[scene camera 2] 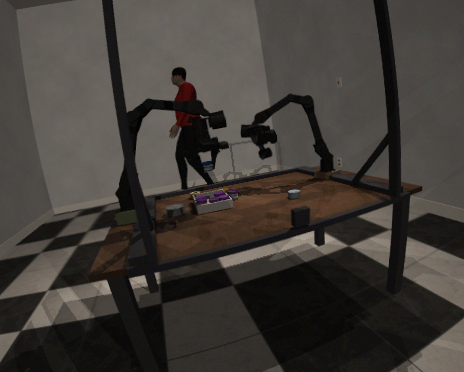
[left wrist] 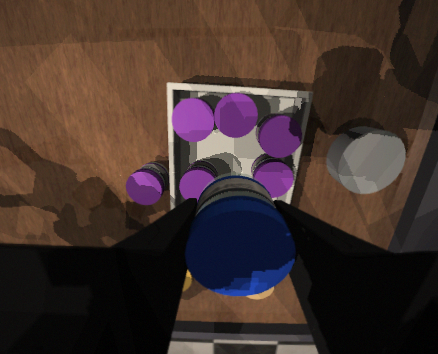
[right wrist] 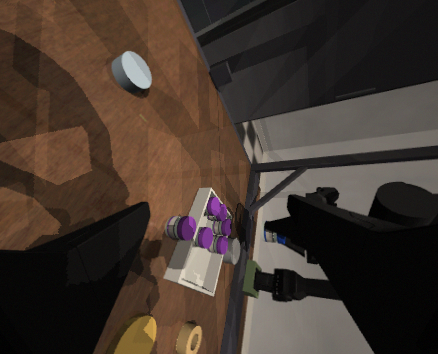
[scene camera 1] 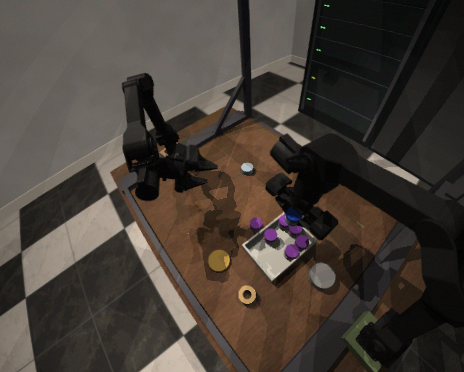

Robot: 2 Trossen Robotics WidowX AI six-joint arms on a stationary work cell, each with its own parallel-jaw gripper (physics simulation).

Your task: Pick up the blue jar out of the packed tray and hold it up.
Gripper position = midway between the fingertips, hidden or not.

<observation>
In view: the left gripper (scene camera 1: 292,218), the right gripper (scene camera 1: 212,174), a blue jar (left wrist: 239,244), a pale blue cylinder (right wrist: 131,72), a grey cylinder (left wrist: 364,160), a purple-lidded jar (left wrist: 145,186), a purple-lidded jar (left wrist: 193,120), a purple-lidded jar (left wrist: 199,173), a purple-lidded jar (left wrist: 236,114) and a purple-lidded jar (left wrist: 279,136).
The left gripper is seen too in scene camera 2 (scene camera 2: 208,170), in the left wrist view (left wrist: 234,207) and in the right wrist view (right wrist: 266,229). The right gripper shows as well in the right wrist view (right wrist: 219,204). The left wrist view misses the pale blue cylinder: it is out of frame.
</observation>
